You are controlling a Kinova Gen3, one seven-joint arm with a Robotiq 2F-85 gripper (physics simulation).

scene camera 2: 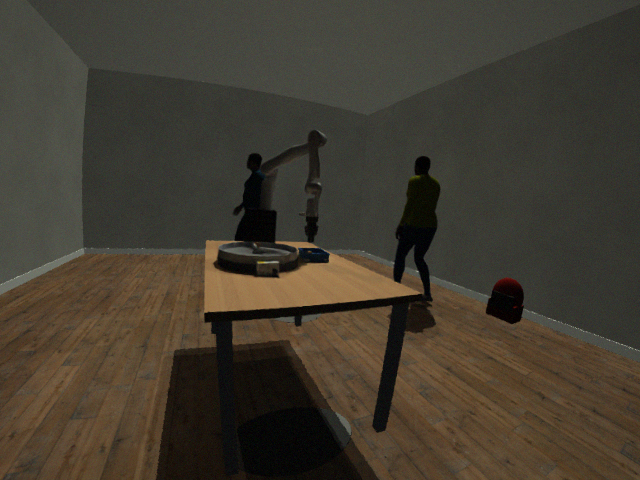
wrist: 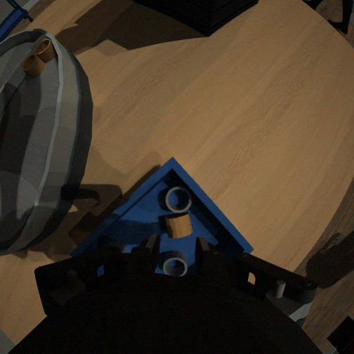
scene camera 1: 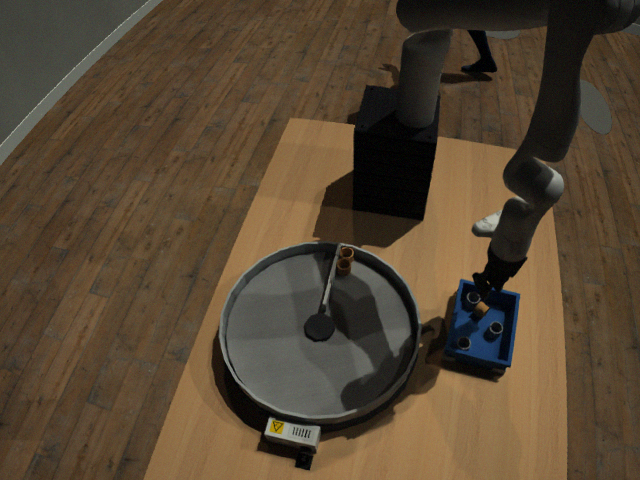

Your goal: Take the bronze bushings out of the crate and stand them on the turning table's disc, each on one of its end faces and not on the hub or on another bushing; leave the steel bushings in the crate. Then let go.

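Where they show: gripper, between the fingertips: [scene camera 2: 310, 242] [scene camera 1: 489, 293]; arm's base, origin of its link: [scene camera 2: 265, 209] [scene camera 1: 414, 116].
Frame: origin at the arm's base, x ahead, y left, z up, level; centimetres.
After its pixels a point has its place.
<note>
Two bronze bushings [scene camera 1: 346, 253] {x 29.1, y -6.2, z -21.2 cm} [scene camera 1: 343, 267] [wrist: 45, 50] [wrist: 34, 65] stand upright close together on the turning table's grey disc [scene camera 1: 279, 361] {x 59.5, y -9.0, z -21.7 cm}, near its rim and away from the dark hub [scene camera 1: 318, 327] {x 49.5, y -4.6, z -20.9 cm}. A third bronze bushing [scene camera 1: 480, 309] {x 31.1, y 27.3, z -23.6 cm} [wrist: 179, 225] lies on its side in the blue crate [scene camera 1: 515, 325] {x 33.5, y 35.9, z -22.0 cm} [wrist: 212, 205], close to one steel bushing [scene camera 1: 473, 298] {x 27.1, y 25.3, z -26.1 cm} [wrist: 178, 199]. Two more steel bushings [scene camera 1: 495, 329] {x 33.2, y 32.4, z -26.1 cm} [scene camera 1: 463, 343] {x 39.2, y 25.8, z -26.1 cm} stand in the crate. My gripper [scene camera 1: 484, 290] {x 30.5, y 27.8, z -17.4 cm} [wrist: 177, 246] is partly open and empty above the crate. In the wrist view its fingers hide part of the crate.
A thin bar [scene camera 1: 330, 279] {x 38.6, y -6.3, z -18.8 cm} runs from near the hub to the rim, beside the two bronze bushings. The turning table's raised rim [scene camera 1: 418, 320] {x 41.5, y 14.7, z -19.0 cm} faces the crate. A white box [scene camera 1: 292, 434] {x 72.8, y 0.1, z -21.2 cm} sits at its front. The black robot pedestal [scene camera 1: 392, 170] {x 9.2, y -2.0, z -10.7 cm} stands behind. Two people stand beyond the table.
</note>
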